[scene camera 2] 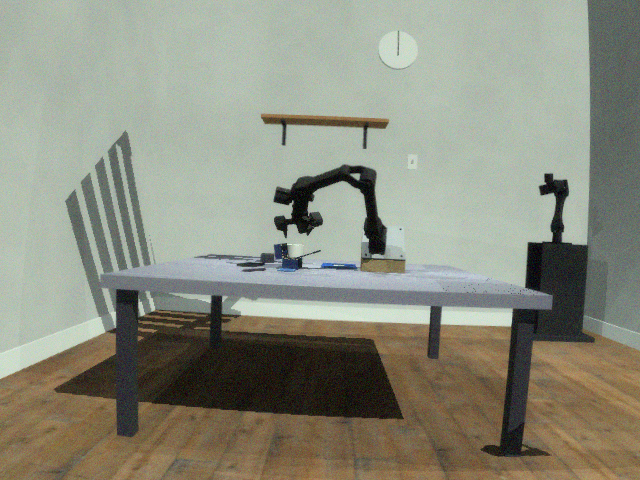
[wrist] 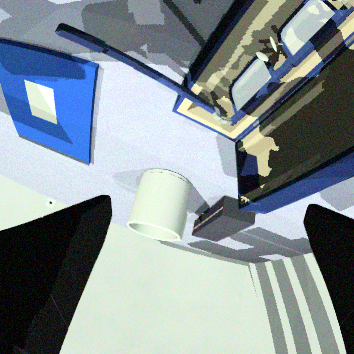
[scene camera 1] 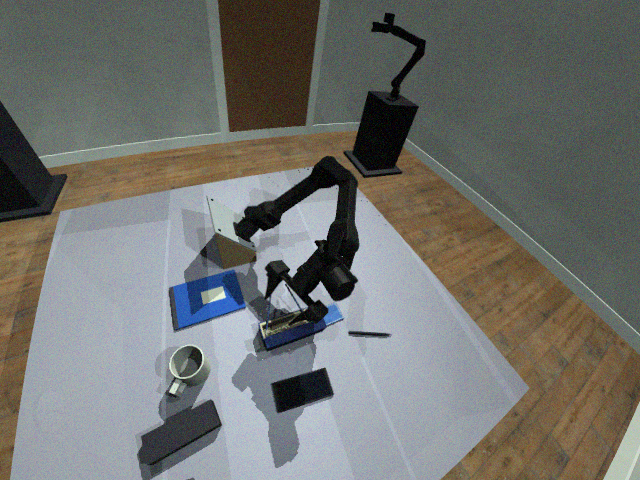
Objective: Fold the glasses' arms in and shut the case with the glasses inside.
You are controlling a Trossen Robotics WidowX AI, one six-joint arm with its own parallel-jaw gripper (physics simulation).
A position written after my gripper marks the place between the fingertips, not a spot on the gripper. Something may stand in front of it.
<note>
My gripper (scene camera 1: 277, 311) is open, with nothing in its grasp. Also in view: a tablet (scene camera 1: 290, 393). A white mug (scene camera 1: 188, 364) and a blue book (scene camera 1: 200, 300) rest on the table.
The white mug shows as well in the wrist view (wrist: 158, 210). The blue book is seen too in the wrist view (wrist: 54, 91). My gripper is seen too in scene camera 2 (scene camera 2: 296, 236) and in the wrist view (wrist: 213, 211).
</note>
